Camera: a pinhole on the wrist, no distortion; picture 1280 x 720 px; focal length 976.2 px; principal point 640.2 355.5 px. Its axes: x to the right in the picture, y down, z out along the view. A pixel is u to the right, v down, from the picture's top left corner.
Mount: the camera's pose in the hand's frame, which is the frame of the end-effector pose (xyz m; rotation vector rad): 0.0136 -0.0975 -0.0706 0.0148 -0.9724 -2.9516
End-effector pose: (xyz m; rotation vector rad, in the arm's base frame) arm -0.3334 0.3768 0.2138 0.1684 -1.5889 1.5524
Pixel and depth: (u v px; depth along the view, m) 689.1 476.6 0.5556
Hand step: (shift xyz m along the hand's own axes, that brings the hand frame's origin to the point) -0.0231 0.1762 0.4172
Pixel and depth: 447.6 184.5 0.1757
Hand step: 0.0439 0.0328 0.0524
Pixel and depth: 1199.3 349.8 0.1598
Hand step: -0.0810 -0.0050 0.0575
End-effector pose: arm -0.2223 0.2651 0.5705 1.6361 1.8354 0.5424
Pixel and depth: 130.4 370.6 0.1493
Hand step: 0.0887 -0.0079 0.0507
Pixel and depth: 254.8 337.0 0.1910
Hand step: 0.0851 0.0215 0.0807
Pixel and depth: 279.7 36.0 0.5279
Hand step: 0.1930 0.3618 0.2509
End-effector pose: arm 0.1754 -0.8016 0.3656 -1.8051 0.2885 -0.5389
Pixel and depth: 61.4 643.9 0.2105
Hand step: 0.1360 -0.0180 0.1355
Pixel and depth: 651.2 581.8 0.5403
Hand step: 0.0006 0.1226 0.4384
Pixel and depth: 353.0 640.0 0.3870
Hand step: 0.1231 0.0458 0.3075
